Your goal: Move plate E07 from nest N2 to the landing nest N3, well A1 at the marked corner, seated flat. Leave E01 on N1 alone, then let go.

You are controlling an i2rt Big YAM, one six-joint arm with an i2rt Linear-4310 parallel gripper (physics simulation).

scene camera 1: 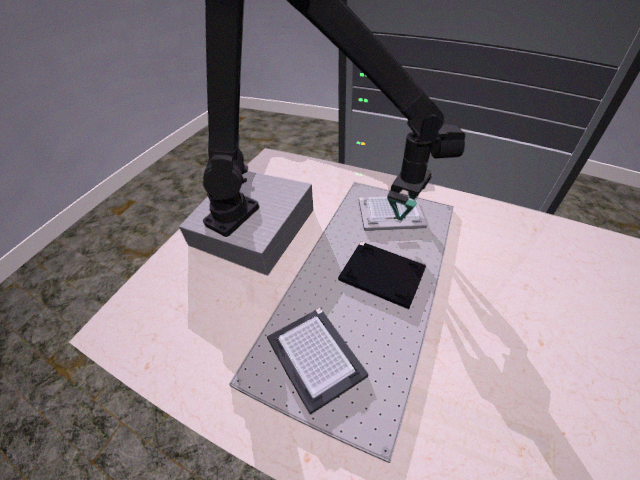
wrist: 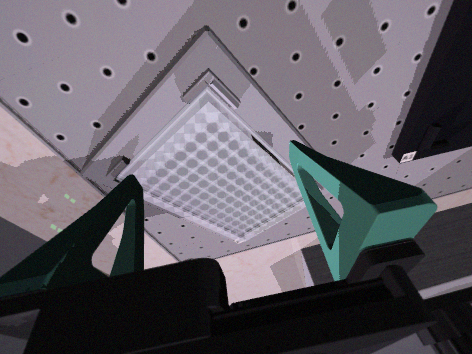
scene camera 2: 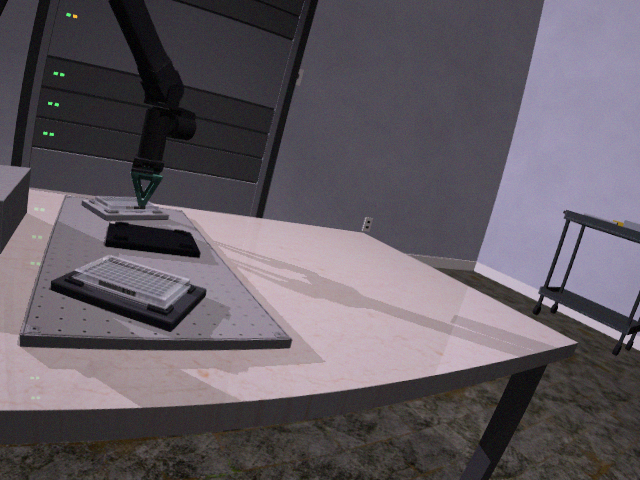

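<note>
A clear 96-well plate (scene camera 1: 379, 207) (scene camera 2: 116, 202) (wrist: 215, 175), seemingly E07, lies in the light grey nest (scene camera 1: 395, 225) (scene camera 2: 155, 216) (wrist: 207, 47) at the far end; its label is unreadable. My gripper (scene camera 1: 401, 218) (scene camera 2: 142, 207) (wrist: 213, 164) is open and empty, pointing down low over this plate. In the wrist view the plate lies diagonally to the line between the fingertips. The black nest (scene camera 1: 382, 273) (scene camera 2: 152, 240) (wrist: 442, 100) in the middle holds no plate; its white A1 mark (scene camera 1: 362, 243) (wrist: 408, 157) shows. Another plate (scene camera 1: 316, 353) (scene camera 2: 134, 279) sits in the dark grey nest (scene camera 1: 360, 374) (scene camera 2: 170, 320) at the near end.
All three nests stand on a perforated grey board (scene camera 1: 392, 356) (scene camera 2: 248, 330) on the pale table (scene camera 1: 516, 289) (scene camera 2: 361, 351). The arm's base stands on a grey block (scene camera 1: 281, 206) beside the board. A dark rack cabinet (scene camera 1: 465, 103) (scene camera 2: 206, 134) rises behind the table.
</note>
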